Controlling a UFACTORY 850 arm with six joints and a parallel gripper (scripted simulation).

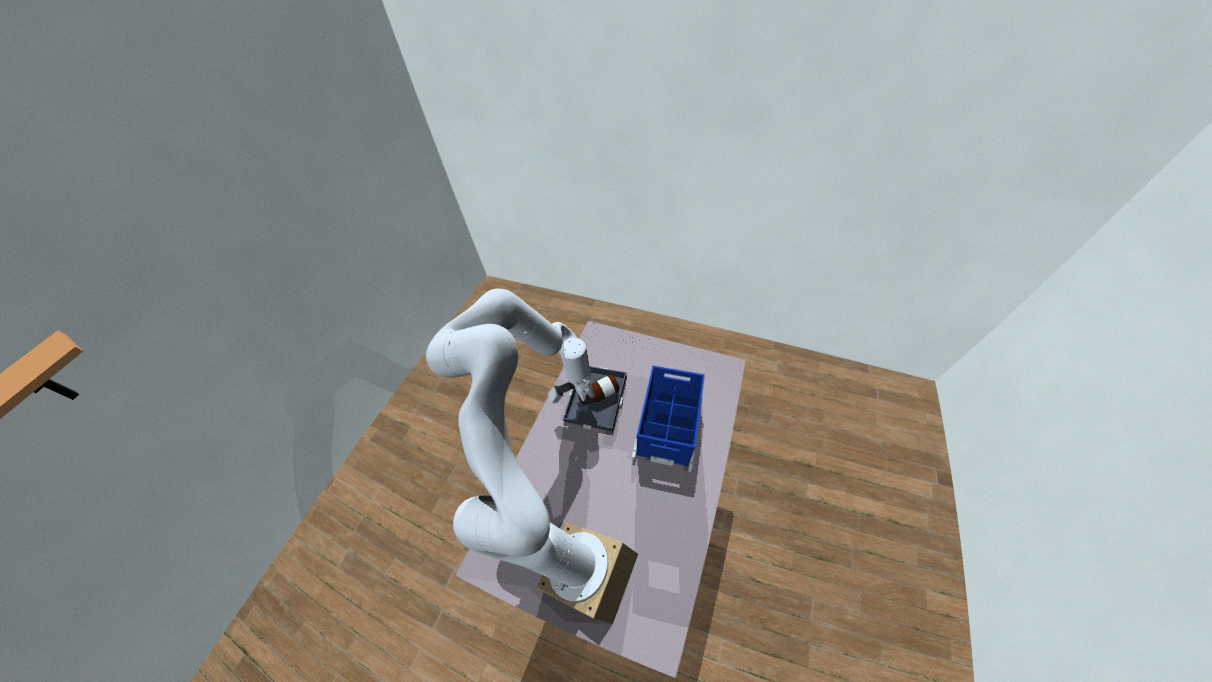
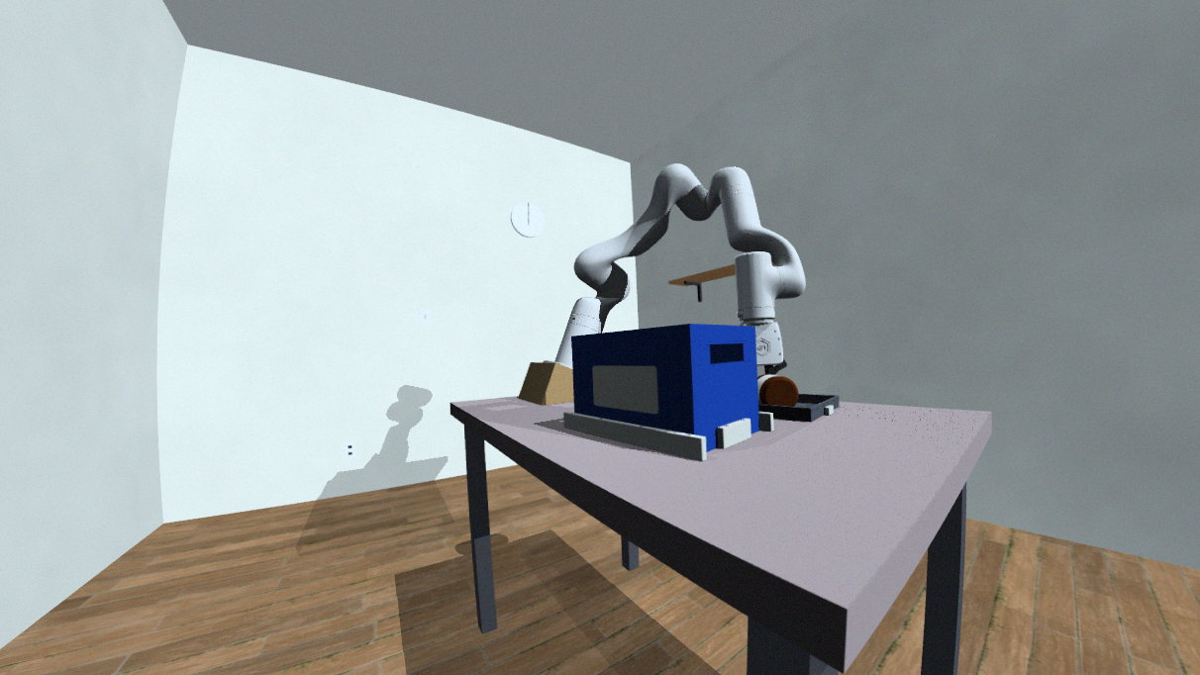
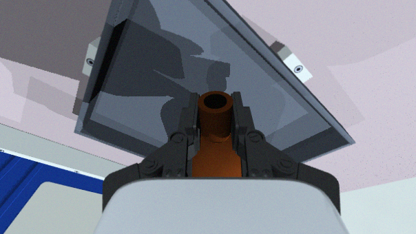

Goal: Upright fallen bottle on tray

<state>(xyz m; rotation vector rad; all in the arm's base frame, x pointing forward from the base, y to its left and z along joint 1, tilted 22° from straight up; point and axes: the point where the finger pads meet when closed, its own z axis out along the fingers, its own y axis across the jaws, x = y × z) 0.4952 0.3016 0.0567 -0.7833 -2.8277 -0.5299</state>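
My hand is 4 cm short of the dark grey tray, 3 cm to the left of it and 3 cm above it. The rest, counted from my hand: brown bottle 5 cm ahead, 3 cm to the right; blue crate 7 cm ahead, 32 cm to the right, 4 cm above.
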